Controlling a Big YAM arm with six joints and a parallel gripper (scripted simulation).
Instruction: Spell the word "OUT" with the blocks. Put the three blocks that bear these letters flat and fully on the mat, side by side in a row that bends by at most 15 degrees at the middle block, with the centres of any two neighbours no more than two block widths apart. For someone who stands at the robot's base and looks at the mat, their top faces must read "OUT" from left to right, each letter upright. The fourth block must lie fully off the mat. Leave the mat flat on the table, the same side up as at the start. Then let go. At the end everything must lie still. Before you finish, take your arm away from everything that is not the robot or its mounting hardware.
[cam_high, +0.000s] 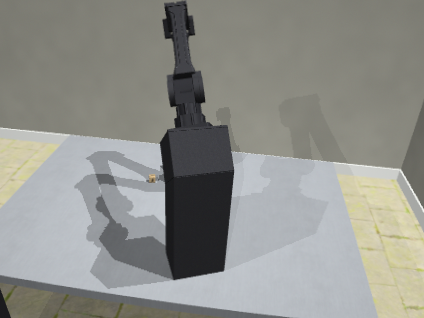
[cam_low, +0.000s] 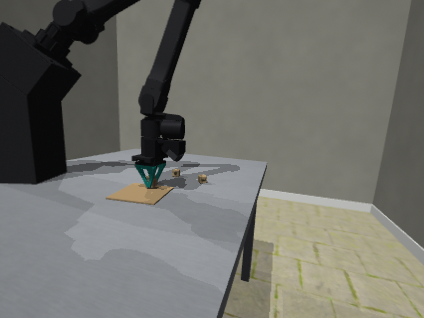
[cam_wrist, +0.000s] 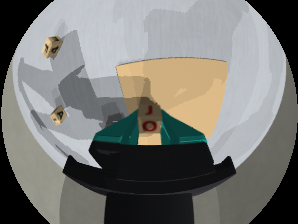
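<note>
My hand is 40 mm to the left of the tan mat, 20 mm above it and 10 mm short of it.
</note>
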